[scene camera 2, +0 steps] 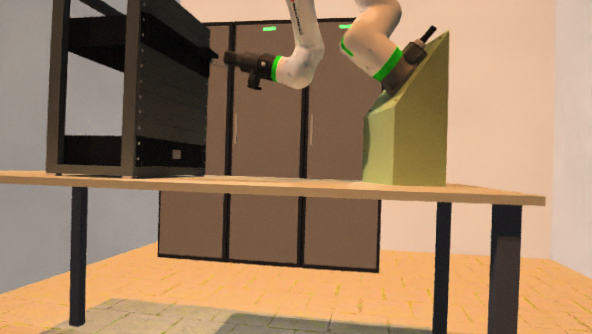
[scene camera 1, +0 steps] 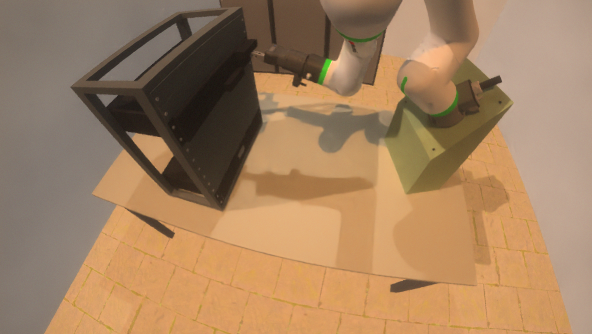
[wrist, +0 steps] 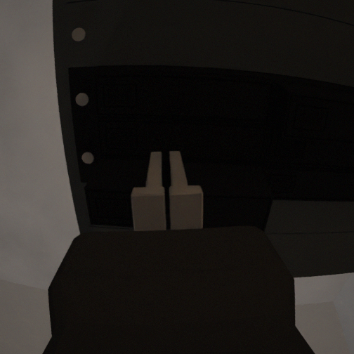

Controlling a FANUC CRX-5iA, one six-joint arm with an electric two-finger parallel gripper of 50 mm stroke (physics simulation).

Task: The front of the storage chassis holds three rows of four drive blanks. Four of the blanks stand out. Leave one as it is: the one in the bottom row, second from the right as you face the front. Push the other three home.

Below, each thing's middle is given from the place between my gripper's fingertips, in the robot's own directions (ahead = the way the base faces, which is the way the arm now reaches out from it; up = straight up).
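Picture the black rack [scene camera 2: 165, 59]: my hand is 15 cm above it, 21 cm to the right of it and 11 cm short of it.
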